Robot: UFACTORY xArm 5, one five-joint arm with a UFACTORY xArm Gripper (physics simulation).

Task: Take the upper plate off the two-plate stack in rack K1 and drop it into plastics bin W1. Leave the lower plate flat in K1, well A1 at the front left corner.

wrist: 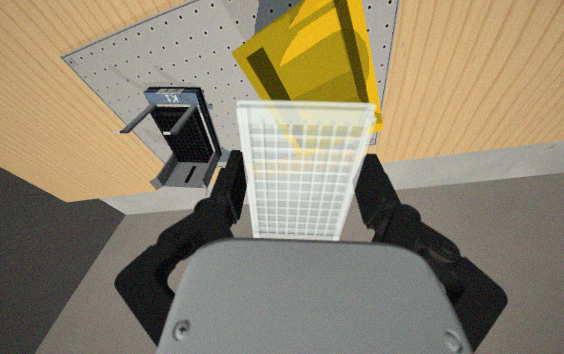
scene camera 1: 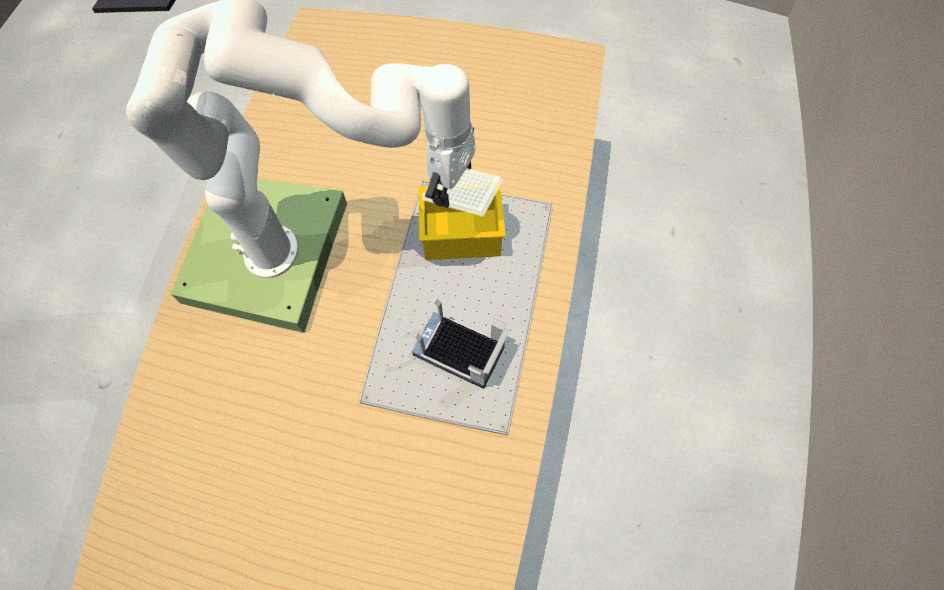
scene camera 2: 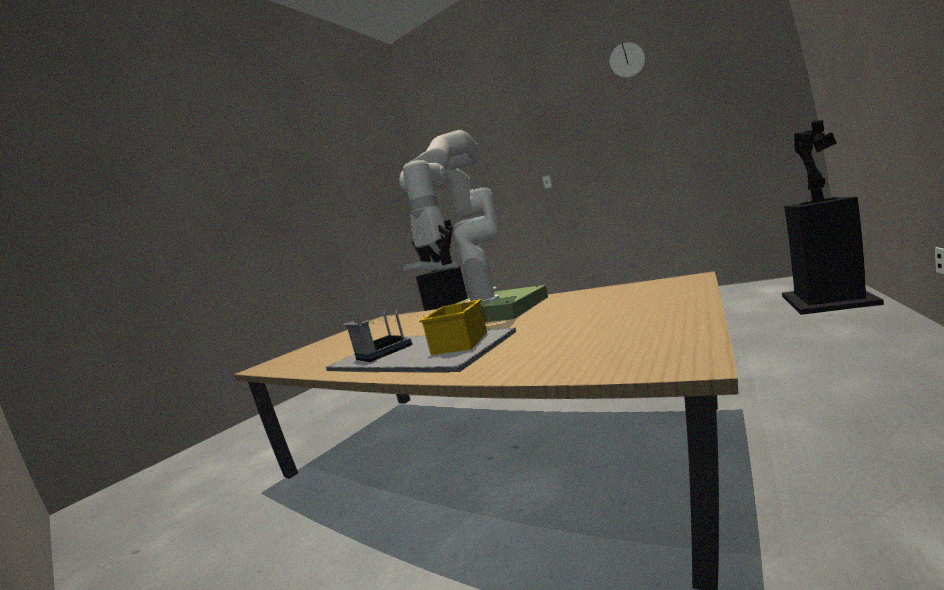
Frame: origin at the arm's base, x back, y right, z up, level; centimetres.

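Seen in the pictures: gripper, fingertip midpoint: point(wrist: 301, 166) point(scene camera 1: 452, 185) point(scene camera 2: 437, 266); arm's base at its link origin: point(scene camera 1: 271, 252) point(scene camera 2: 482, 301).
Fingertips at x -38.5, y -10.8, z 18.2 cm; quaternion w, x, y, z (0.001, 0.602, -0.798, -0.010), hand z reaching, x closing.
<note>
Offsets run from my fingertips to a thing's top centre. Level surfaces: height alone.
My gripper point(scene camera 1: 453, 182) point(scene camera 2: 436, 258) point(wrist: 301, 166) is shut on the upper plate, a clear-white gridded plate @(dx -1.9, dy +0.5, dz +2.5 cm) point(scene camera 1: 478, 192) point(scene camera 2: 419, 267) point(wrist: 300, 215), by its two long sides. It holds the plate roughly level, well above the yellow plastics bin W1 @(dx -0.9, dy -2.1, dz -12.5 cm) point(scene camera 1: 462, 248) point(scene camera 2: 452, 335) point(wrist: 320, 62); in scene camera 1 the plate overlaps the bin's back part. The bin's visible inside shows no plate. Rack K1 @(dx -5.3, dy +24.3, dz -10.5 cm) point(scene camera 1: 427, 332) point(scene camera 2: 360, 340) point(wrist: 172, 96) stands apart from the bin. A black gridded plate @(dx -6.0, dy +24.5, dz -18.5 cm) point(scene camera 1: 462, 346) point(wrist: 186, 136) lies flat inside it. Its well A1 cannot be made out.
Bin and rack stand on a grey perforated board @(dx -3.5, dy +12.5, dz -22.4 cm) point(scene camera 1: 389, 368) point(scene camera 2: 417, 362) point(wrist: 210, 60) on the wooden table @(dz -23.8 cm) point(scene camera 1: 278, 452) point(scene camera 2: 612, 347). Upright posts rise at the rack's corners. The arm's green base block point(scene camera 1: 222, 292) point(scene camera 2: 522, 300) stands left of the board in scene camera 1.
</note>
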